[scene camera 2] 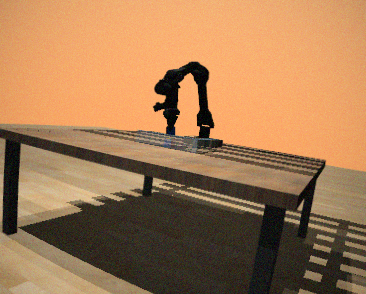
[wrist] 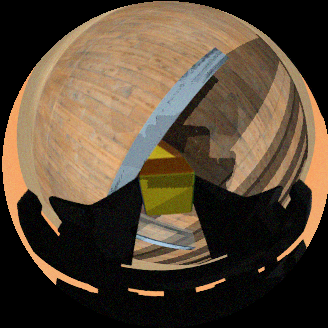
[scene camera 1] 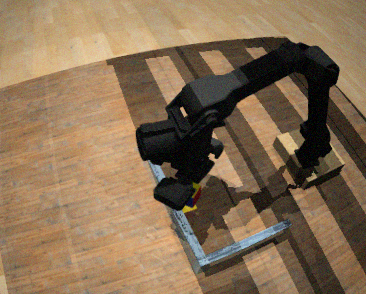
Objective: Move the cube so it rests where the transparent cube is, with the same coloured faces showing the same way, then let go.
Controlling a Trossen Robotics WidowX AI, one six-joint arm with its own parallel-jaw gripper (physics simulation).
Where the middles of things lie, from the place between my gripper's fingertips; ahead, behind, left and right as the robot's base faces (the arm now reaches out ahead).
Now: hand 80 mm past the grey L-shaped rail (scene camera 1: 200,262), 10 mm to the left of it and 40 mm above it.
